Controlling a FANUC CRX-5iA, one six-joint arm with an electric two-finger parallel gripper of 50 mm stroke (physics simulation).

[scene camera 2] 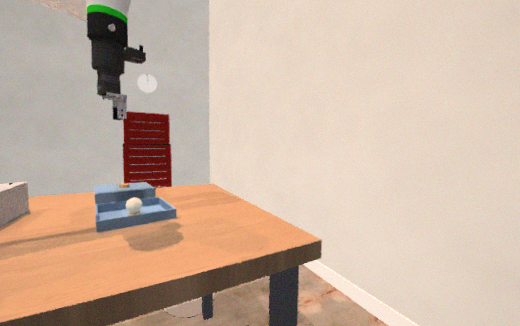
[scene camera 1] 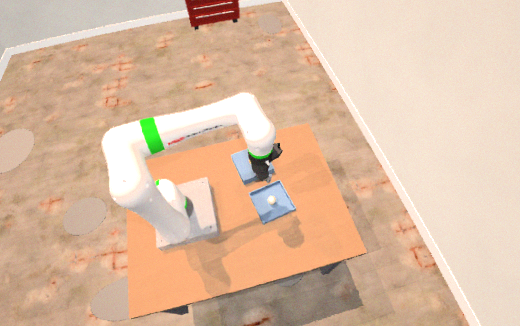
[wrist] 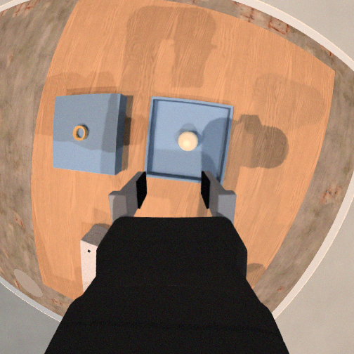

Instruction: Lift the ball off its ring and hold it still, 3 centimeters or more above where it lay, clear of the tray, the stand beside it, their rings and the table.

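Places are measured from the arm's base along level axes (x right, y ahead, z up), in millimetres.
Pixels of known places: gripper, between the fingertips: (scene camera 2: 119,119) (scene camera 1: 265,176).
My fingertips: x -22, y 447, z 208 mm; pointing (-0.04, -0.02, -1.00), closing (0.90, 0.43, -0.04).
Ahead of a thing's pixels: the offset from my fingertips to its top centre. "spot": to the spot under its first point. Level surfaces: height alone.
A cream ball {dz -232, dx +5, dy +32 mm} (scene camera 1: 271,200) (scene camera 2: 134,205) (wrist: 188,141) sits on its ring in the blue tray {spot: dz -259, dx +117, dy -20 mm} (scene camera 1: 264,221) (scene camera 2: 106,225) (wrist: 148,137). A small part of that ring {spot: dz -269, dx +22, dy +35 mm} (scene camera 2: 134,213) shows under the ball. The blue stand (scene camera 1: 240,163) (scene camera 2: 103,193) (wrist: 68,155) is beside the tray and bears an orange ring {spot: dz -229, dx -222, dy -45 mm} (scene camera 2: 124,185) (wrist: 80,132) with nothing on it. My gripper (scene camera 1: 269,178) (scene camera 2: 119,119) (wrist: 173,182) is open and empty, pointing down high above the table. In the wrist view the ball appears beyond the fingertips, slightly right of the midline between them.
The wooden table {dz -287 mm} (scene camera 1: 320,220) (scene camera 2: 240,225) (wrist: 260,200) bears the tray, the stand and the arm's pale base plate (scene camera 1: 202,200) (scene camera 2: 12,202) (wrist: 89,265). The stand and the tray are close together with a narrow gap. A red cabinet (scene camera 1: 214,14) (scene camera 2: 147,148) stands on the floor far behind.
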